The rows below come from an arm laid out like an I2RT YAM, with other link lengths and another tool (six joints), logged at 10 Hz.
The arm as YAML. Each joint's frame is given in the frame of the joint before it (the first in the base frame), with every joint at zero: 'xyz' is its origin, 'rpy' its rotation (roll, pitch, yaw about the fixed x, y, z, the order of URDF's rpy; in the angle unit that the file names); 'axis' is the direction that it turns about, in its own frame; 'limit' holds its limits. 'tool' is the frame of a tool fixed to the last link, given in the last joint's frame.
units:
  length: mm
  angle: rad
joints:
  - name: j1
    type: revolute
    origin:
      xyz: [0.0, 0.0, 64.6]
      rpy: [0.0, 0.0, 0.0]
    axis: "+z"
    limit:
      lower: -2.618
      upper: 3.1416
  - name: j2
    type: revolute
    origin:
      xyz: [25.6, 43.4, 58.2]
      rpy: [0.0, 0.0, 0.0]
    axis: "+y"
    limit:
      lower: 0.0
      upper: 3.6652
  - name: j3
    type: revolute
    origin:
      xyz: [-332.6, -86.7, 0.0]
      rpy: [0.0, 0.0, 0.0]
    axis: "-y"
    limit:
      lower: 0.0
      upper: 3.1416
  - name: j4
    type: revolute
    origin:
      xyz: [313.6, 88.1, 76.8]
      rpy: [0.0, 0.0, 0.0]
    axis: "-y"
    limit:
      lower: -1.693
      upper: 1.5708
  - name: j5
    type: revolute
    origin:
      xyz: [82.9, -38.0, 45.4]
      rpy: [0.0, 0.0, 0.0]
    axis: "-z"
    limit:
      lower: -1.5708
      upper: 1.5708
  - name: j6
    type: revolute
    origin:
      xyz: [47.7, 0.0, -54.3]
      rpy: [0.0, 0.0, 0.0]
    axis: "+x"
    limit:
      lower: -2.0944
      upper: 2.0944
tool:
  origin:
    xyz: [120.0, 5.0, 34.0]
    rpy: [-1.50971, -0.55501, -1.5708]
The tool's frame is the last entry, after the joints.
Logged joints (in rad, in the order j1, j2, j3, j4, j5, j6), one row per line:
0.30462, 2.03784, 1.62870, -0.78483, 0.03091, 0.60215
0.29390, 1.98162, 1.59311, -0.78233, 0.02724, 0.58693
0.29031, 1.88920, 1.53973, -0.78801, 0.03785, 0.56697
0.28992, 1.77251, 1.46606, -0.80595, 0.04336, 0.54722
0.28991, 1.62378, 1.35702, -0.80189, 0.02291, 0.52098
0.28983, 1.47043, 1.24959, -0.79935, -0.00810, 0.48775
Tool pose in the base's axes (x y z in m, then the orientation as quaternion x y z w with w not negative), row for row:
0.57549, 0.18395, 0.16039, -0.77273, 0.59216, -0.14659, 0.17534
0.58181, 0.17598, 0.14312, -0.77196, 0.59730, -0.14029, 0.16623
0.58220, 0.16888, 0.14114, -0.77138, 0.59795, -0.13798, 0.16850
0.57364, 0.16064, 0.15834, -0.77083, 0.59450, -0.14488, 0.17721
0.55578, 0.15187, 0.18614, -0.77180, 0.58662, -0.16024, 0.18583
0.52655, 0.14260, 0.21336, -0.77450, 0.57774, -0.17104, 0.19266
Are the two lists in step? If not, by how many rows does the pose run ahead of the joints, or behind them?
The pose runs 2 rows behind the joints: the pose in row i belongs to the joints in row i - 2.
